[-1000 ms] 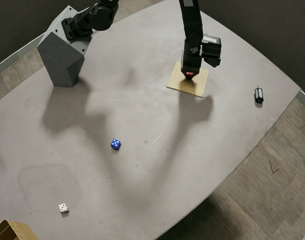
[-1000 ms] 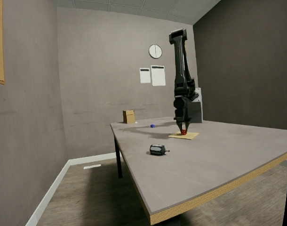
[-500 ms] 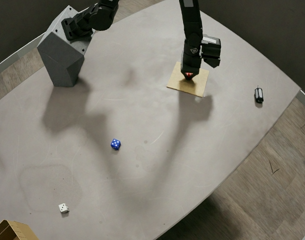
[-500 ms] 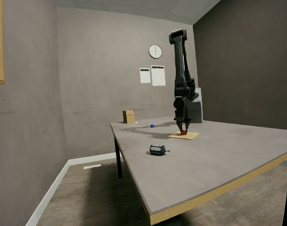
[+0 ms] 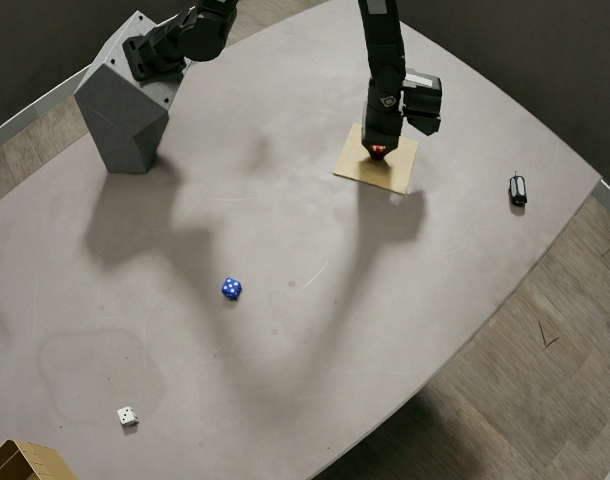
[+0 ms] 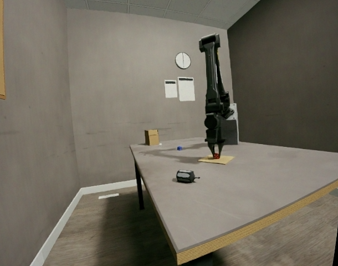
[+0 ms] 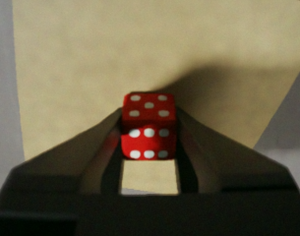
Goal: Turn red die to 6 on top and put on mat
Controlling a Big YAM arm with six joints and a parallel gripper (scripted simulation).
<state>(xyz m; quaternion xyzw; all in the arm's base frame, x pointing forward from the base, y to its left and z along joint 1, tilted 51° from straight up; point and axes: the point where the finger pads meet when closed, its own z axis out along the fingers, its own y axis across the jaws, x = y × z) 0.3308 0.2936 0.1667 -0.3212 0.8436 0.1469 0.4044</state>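
My gripper is now right at the red die. The rest, counted from my hand: blue die (120 mm ahead, 360 mm to the right); then small black device (200 mm ahead, 220 mm to the left); then tan mat (10 mm below).
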